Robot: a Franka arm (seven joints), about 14 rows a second.
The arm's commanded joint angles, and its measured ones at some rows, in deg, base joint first. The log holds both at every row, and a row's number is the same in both.
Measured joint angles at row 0:
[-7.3 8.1 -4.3 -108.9 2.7 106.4 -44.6]
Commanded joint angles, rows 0 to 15:
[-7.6 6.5 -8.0 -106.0 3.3 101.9 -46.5]
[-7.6 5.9 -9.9 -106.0 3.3 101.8 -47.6]
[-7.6 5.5 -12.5 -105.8 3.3 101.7 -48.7]
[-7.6 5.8 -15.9 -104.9 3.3 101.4 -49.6]
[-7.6 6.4 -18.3 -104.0 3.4 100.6 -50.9]
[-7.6 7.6 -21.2 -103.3 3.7 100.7 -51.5]
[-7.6 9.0 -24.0 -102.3 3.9 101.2 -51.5]
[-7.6 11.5 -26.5 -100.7 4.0 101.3 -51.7]
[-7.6 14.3 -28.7 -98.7 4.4 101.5 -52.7]
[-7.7 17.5 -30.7 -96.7 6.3 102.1 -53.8]
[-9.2 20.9 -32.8 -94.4 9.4 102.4 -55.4]
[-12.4 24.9 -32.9 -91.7 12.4 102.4 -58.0]
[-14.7 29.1 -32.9 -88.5 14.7 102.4 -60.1]
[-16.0 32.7 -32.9 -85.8 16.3 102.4 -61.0]
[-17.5 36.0 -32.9 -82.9 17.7 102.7 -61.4]
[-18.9 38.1 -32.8 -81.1 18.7 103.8 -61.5]
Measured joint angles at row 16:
[-16.4 30.9 -32.6 -89.3 15.8 104.4 -60.2]
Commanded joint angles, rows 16 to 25:
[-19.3 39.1 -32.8 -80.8 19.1 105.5 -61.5]
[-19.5 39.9 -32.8 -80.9 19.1 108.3 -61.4]
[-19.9 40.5 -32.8 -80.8 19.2 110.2 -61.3]
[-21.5 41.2 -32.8 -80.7 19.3 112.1 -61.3]
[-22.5 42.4 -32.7 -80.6 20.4 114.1 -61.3]
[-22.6 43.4 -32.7 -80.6 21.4 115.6 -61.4]
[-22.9 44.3 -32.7 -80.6 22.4 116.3 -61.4]
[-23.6 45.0 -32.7 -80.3 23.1 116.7 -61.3]
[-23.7 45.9 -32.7 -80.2 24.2 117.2 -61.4]
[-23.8 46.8 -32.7 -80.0 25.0 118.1 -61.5]
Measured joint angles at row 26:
[-23.1 44.1 -32.6 -82.7 22.6 117.4 -60.7]
